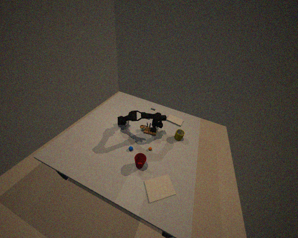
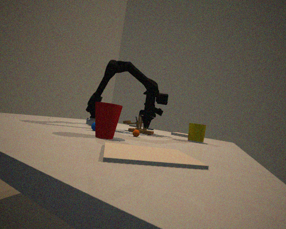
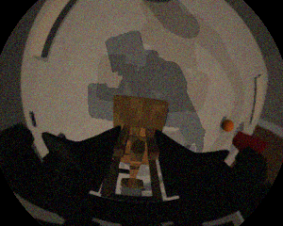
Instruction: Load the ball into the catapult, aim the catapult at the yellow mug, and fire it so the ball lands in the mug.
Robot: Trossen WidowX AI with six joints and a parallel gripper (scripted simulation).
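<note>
Now: gripper tip 4 cm short of the orange ball, 23 cm to the left of it and 2 cm above it. Round my gripper tip: wooden catapult 7 cm behind, 1 cm to the left, 2 cm above; yellow mug 28 cm ahead, 4 cm to the left; blue ball 13 cm behind, 30 cm to the right, 1 cm below.
</note>
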